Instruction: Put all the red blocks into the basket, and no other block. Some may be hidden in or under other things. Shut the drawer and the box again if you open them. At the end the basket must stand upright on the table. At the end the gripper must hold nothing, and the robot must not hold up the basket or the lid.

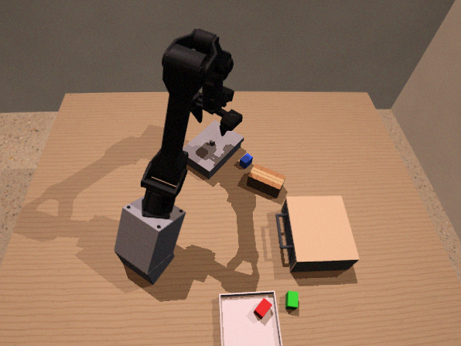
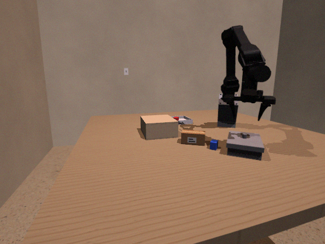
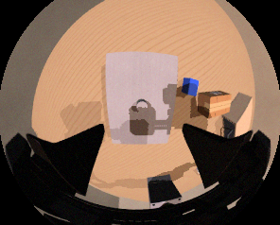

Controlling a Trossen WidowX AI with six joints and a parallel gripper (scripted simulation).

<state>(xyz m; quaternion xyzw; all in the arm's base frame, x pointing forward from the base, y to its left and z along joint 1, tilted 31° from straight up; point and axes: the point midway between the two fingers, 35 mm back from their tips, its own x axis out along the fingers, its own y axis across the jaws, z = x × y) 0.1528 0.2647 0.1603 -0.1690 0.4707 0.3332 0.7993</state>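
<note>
My hand is 170 mm short of the brown crate, 140 mm to the left of it and 130 mm above it. From my hand the other things lie so: knobbed lid (110 mm below); drawer (340 mm to the right, 260 mm ahead, 130 mm below); blue block (150 mm below, 110 mm ahead, 50 mm to the right).
</note>
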